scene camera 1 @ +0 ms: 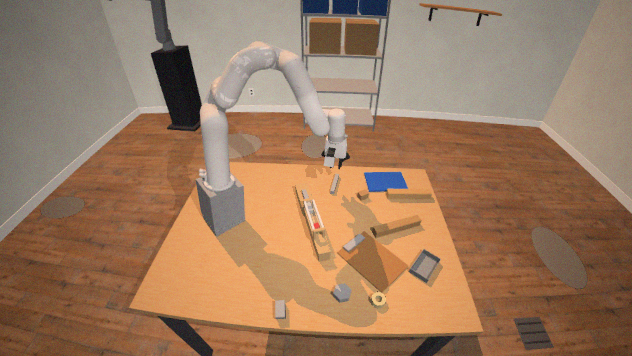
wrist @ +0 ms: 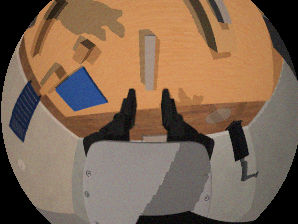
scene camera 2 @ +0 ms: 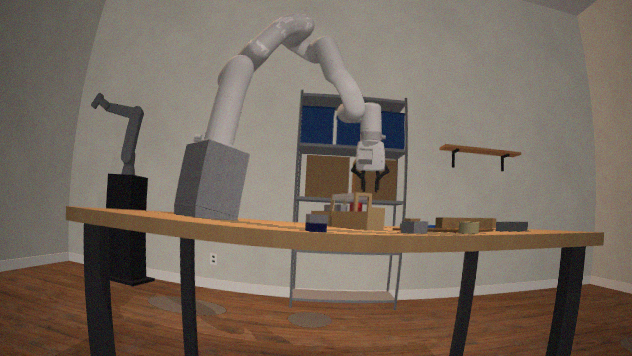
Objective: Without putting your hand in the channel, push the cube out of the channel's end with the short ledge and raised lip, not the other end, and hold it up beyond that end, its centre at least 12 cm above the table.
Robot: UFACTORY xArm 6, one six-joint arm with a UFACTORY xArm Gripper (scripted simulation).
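Observation:
There's a blue mat here, a brown board and a tan channel, and I can see my gripper as well. The wrist view shows my gripper too.

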